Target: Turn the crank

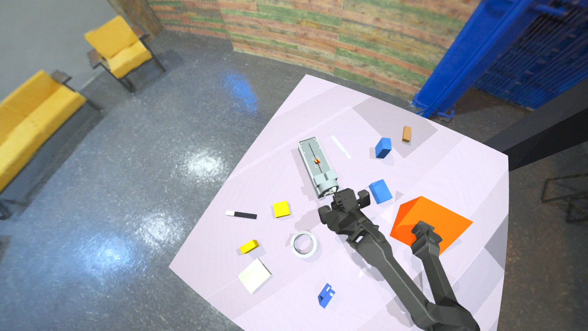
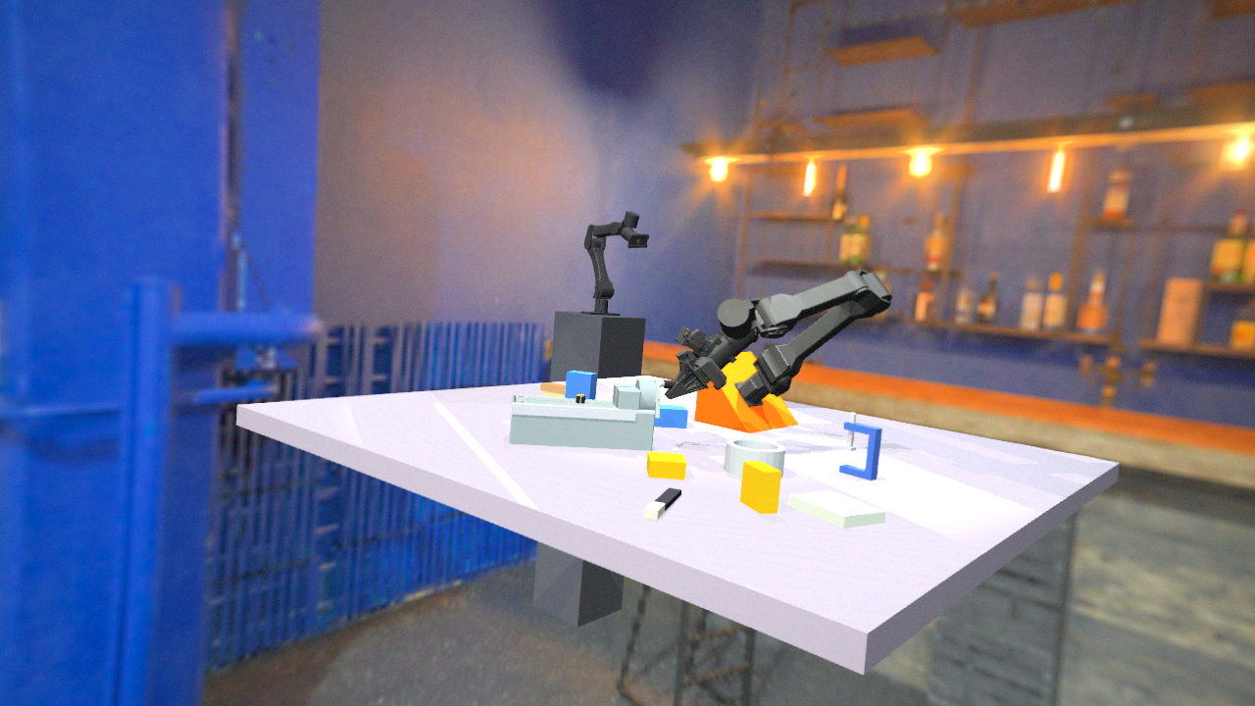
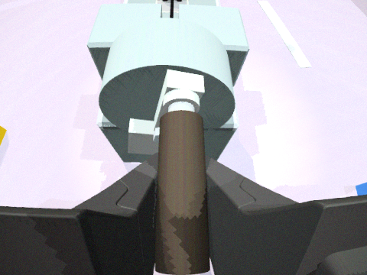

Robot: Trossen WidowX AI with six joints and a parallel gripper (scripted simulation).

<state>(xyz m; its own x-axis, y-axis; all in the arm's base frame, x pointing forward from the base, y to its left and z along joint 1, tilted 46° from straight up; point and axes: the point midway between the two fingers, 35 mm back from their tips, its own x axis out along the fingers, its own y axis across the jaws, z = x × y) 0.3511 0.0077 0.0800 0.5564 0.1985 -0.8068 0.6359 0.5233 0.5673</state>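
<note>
Now: gripper tip 10 mm past the brown crank handle, 10 mm to the right of it and 20 mm below it. The rest, counted from my gripper tip: metal strip 70 mm ahead, 270 mm to the right, 90 mm below; then blue clamp 140 mm behind, 330 mm to the left, 40 mm below; then red pointer 130 mm ahead, 100 mm to the right, 10 mm below.
</note>
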